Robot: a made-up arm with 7 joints. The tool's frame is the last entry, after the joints.
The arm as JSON. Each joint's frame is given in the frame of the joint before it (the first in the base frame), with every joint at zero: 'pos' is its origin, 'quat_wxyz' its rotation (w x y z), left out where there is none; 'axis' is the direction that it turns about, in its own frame. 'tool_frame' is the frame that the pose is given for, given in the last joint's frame.
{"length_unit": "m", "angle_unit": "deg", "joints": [
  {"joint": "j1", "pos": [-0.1, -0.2, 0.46], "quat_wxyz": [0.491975, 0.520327, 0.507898, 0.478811], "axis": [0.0, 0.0, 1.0]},
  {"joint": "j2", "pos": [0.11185, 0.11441, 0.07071], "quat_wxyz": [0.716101, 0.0, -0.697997, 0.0], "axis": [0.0, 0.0, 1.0]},
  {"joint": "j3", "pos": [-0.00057, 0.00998, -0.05], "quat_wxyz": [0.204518, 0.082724, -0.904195, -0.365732], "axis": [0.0, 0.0, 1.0]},
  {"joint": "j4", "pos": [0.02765, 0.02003, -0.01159], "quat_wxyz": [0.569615, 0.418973, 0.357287, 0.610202], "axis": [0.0, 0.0, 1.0]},
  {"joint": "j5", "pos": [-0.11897, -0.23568, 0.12], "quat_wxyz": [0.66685, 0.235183, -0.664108, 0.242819], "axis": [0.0, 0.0, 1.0]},
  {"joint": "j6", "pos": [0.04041, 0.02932, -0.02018], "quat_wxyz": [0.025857, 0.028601, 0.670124, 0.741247], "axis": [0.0, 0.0, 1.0]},
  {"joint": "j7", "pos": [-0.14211, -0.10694, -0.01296], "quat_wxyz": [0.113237, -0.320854, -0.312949, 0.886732], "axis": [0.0, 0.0, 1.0]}
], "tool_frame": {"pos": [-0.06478, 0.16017, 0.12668], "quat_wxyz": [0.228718, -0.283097, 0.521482, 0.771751]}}
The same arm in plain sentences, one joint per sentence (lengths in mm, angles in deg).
The arm has seven revolute joints in a row. What follows holds with every joint at zero, and every direction is one of the base frame's. Joint 1 lies 100.0 mm along -x and 200.0 mm along -y and 460.0 mm along +z from the base frame's origin and turns about the direction (0.998023, -0.025601, -0.057401). Joint 2 lies 80.0 mm along +x and 110.0 mm along +y and 110.0 mm along +z from joint 1 and turns about -y. Joint 3 lies 50.0 mm along +y and 10.0 mm along +z from joint 2 and turns about the direction (-0.393615, 0.648825, 0.651225). Joint 4 lies 20.0 mm along -x and 30.0 mm along -y from joint 3 and turns about -x. Joint 5 lies 120.0 mm along -x and 110.0 mm along -y and 240.0 mm along -z from joint 4 and turns about the direction (-0.0073, -0.016001, -0.999845). Joint 6 lies 40.0 mm along -x and 30.0 mm along +y and 20.0 mm along +z from joint 5 and turns about the direction (-0.069, 0.990896, -0.1156). Joint 7 lies 140.0 mm along -x and 10.0 mm along -y and 110.0 mm along +z from joint 6 and turns about the direction (-0.675696, 0.605697, 0.420198). The tool frame, which is the frame that the pose is given for, lies 30.0 mm along -x and 30.0 mm along +y and 210.0 mm along +z from joint 7; its axes are the base frame's turned by roll 11.52, pitch -0.39 and yaw -0.25 deg (as in URDF: about the fixed x, then y, then z).
